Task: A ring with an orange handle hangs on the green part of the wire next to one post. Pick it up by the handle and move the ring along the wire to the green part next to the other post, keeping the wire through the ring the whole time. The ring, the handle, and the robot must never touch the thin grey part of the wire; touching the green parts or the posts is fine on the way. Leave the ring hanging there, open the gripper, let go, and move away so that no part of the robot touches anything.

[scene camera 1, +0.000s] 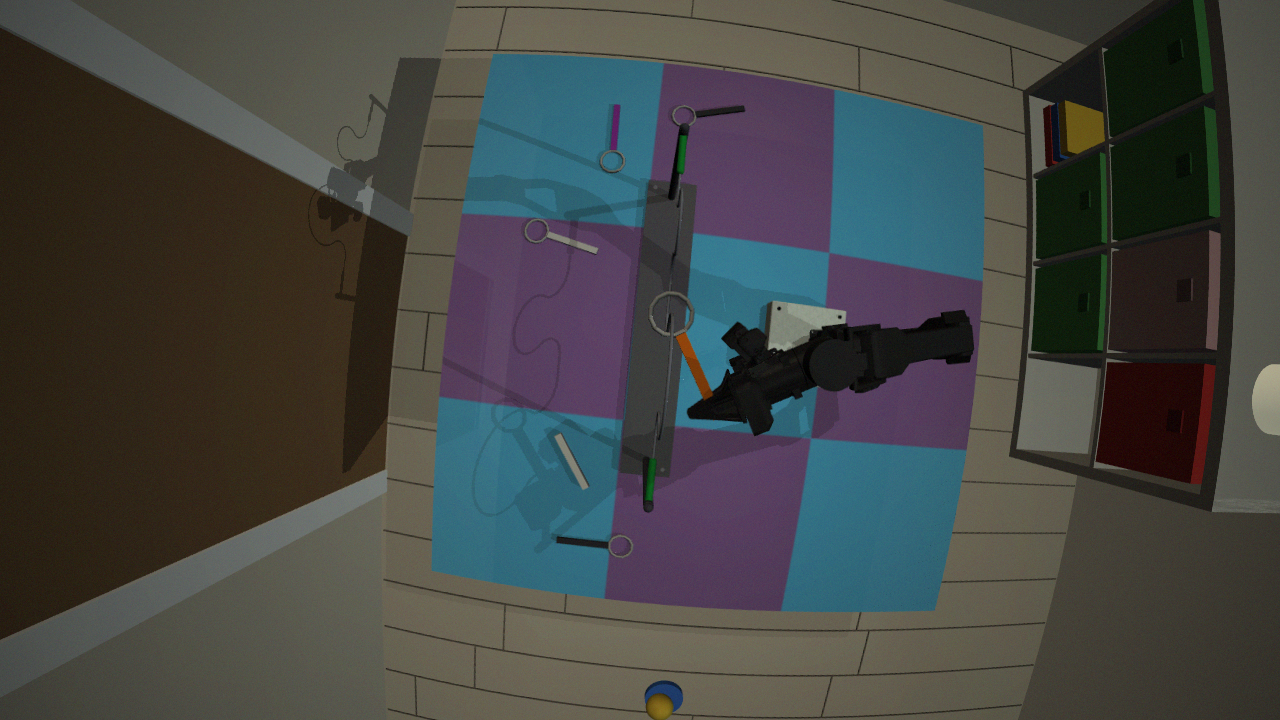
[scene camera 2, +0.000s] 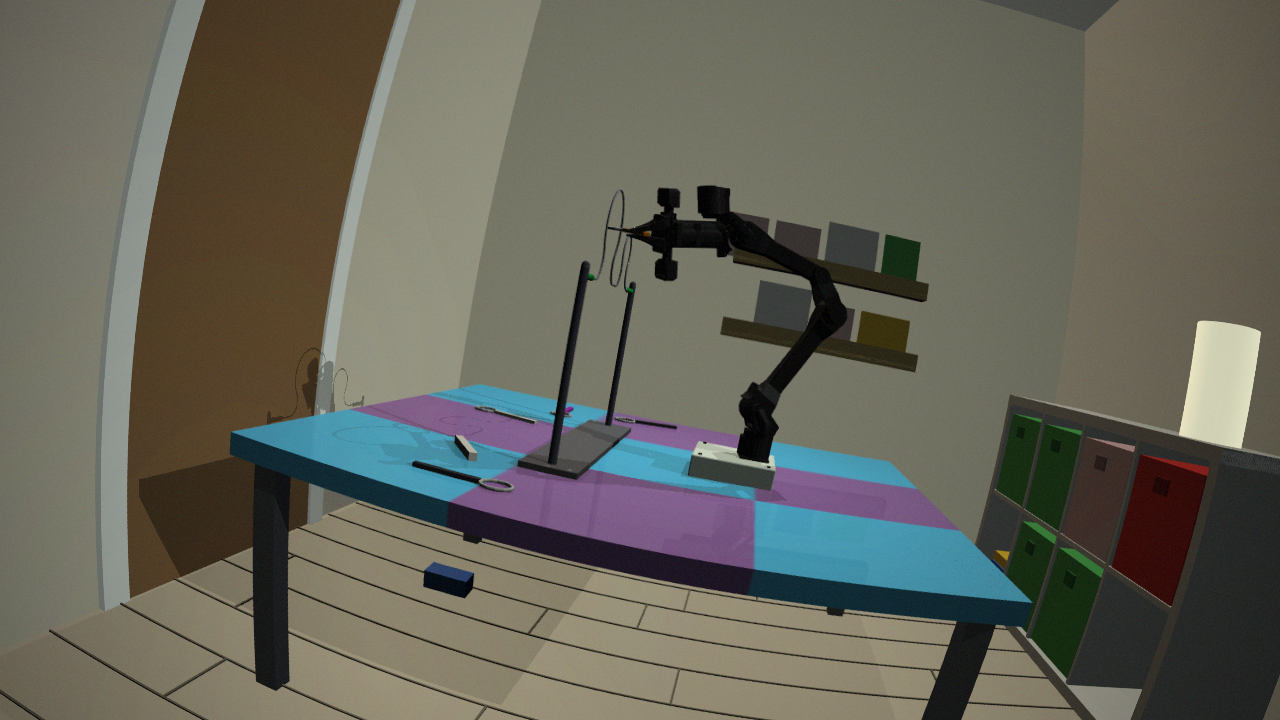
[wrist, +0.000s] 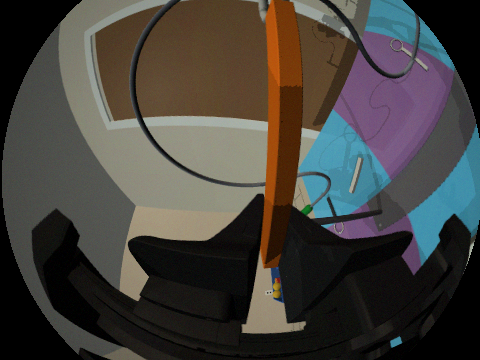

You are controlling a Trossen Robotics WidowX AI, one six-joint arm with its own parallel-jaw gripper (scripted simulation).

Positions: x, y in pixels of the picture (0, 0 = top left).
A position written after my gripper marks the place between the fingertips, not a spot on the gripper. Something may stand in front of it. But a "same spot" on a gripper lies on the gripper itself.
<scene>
my gripper: scene camera 1; scene camera 2 626, 233; wrist
same spot on my gripper: point(wrist: 363, 288) = point(scene camera 1: 733, 376)
</scene>
